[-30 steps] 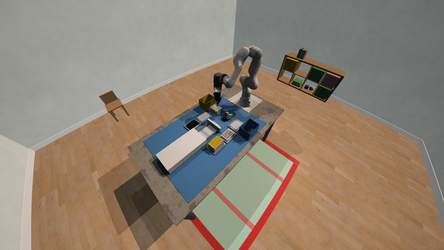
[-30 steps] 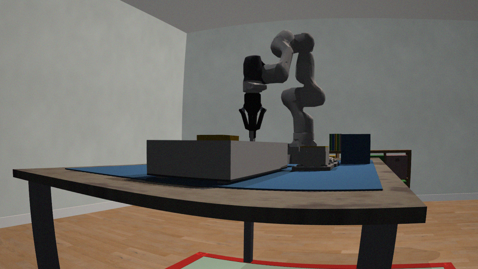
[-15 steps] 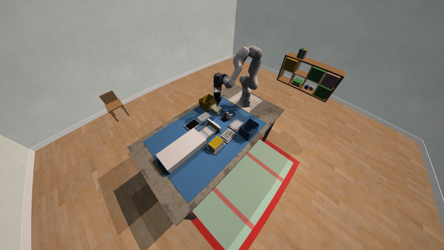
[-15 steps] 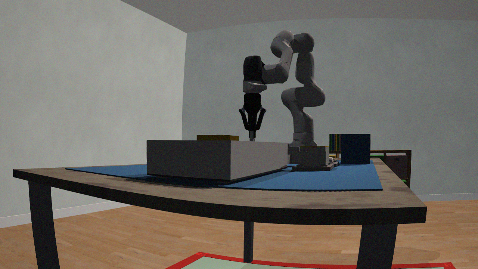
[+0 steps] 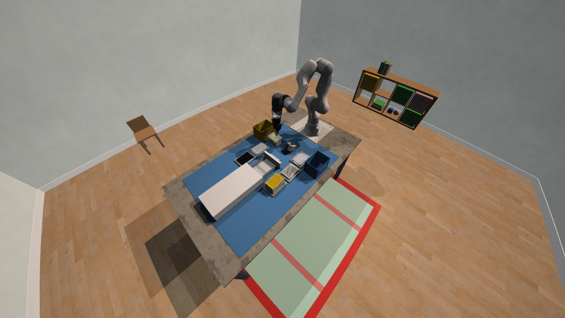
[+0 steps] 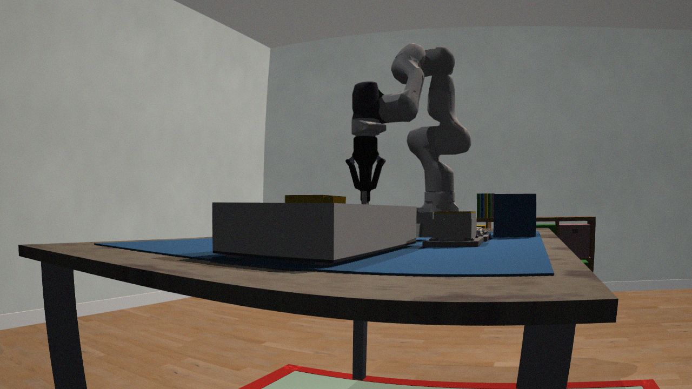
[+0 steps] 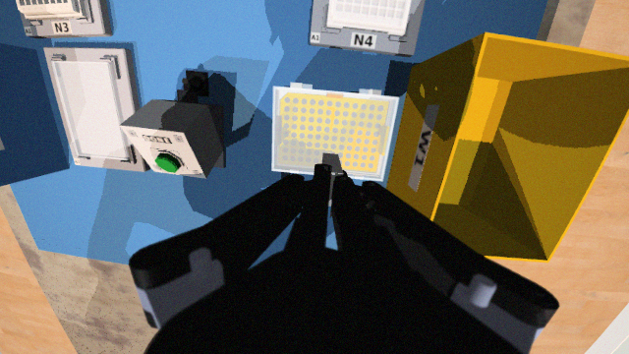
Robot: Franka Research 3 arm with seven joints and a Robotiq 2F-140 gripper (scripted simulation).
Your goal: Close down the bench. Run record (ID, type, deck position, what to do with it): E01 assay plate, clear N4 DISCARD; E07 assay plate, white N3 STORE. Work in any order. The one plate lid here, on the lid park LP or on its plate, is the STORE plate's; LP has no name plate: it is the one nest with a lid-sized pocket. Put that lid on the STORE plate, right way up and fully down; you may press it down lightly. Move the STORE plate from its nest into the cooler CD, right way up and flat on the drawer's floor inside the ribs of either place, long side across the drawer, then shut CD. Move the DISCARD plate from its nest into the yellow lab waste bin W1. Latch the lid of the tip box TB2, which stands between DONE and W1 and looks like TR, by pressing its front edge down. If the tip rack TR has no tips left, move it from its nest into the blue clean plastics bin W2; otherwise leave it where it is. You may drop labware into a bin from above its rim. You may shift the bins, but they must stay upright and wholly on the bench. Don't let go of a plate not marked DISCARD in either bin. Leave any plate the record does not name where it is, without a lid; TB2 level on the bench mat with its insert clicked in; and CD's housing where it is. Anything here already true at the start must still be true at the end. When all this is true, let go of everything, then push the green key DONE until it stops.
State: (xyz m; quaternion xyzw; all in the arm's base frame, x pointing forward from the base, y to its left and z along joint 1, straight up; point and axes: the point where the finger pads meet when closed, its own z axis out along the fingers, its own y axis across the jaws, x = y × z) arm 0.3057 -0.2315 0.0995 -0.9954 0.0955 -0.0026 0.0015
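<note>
Now: hand 5 cm above the TB2 lid and 3 cm short of it. Round my hand: yellow bin W1 (16 cm to the right, 6 cm below); then tip box TB2 (6 cm below, 3 cm ahead); then yellow insert (5 cm below, 3 cm ahead).
</note>
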